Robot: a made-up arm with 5 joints. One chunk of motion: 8 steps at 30 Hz.
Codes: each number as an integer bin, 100 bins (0 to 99) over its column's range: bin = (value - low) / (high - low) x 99, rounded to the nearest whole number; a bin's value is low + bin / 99 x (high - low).
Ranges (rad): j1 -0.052..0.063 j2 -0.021..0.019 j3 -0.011..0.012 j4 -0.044..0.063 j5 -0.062..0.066
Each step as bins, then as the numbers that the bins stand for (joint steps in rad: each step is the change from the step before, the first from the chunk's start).
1 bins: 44 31 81 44 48
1 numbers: -0.00089 -0.00847 0.00782 0.00356 0.00006
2 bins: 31 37 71 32 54
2 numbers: -0.01599 -0.00605 0.00549 -0.00941 0.00782
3 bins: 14 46 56 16 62
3 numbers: -0.03574 -0.00241 0.00201 -0.02671 0.01816
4 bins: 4 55 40 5 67
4 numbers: -0.04735 0.00122 -0.00171 -0.03860 0.02463
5 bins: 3 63 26 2 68
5 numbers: -0.04852 0.00445 -0.00496 -0.04184 0.02592
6 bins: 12 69 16 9 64
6 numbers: -0.03806 0.00688 -0.00728 -0.03427 0.02075
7 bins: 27 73 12 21 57
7 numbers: -0.02064 0.00849 -0.00821 -0.02130 0.01170
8 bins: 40 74 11 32 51
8 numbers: -0.00554 0.00890 -0.00844 -0.00941 0.00394
